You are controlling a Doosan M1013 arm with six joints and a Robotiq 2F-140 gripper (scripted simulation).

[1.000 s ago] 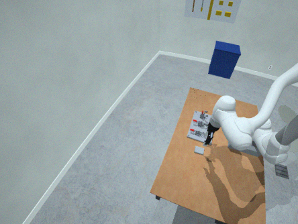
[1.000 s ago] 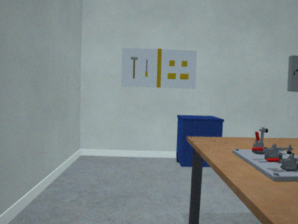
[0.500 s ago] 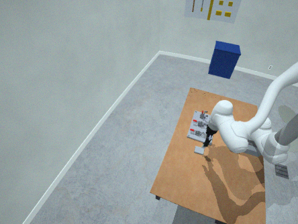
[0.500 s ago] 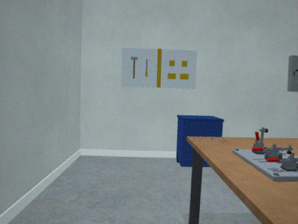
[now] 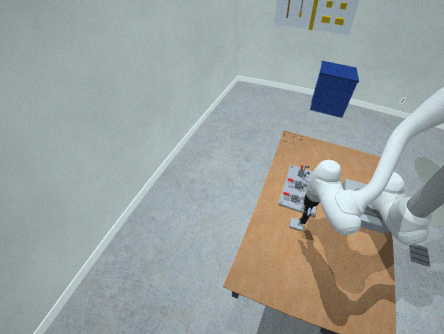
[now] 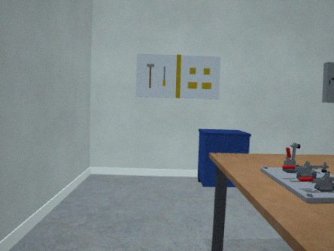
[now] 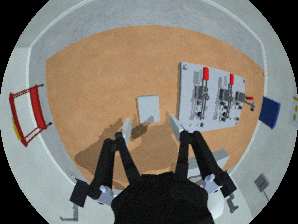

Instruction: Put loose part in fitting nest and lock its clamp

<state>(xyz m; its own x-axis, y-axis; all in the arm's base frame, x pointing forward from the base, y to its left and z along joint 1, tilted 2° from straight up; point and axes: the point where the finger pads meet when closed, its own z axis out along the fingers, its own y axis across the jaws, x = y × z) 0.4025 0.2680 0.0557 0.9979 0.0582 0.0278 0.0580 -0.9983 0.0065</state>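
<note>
Right now my hand is 11 cm above the grey part. The rest, counted from my hand: grey fixture plate: 27 cm to the right, 11 cm below, 3 cm ahead.
</note>
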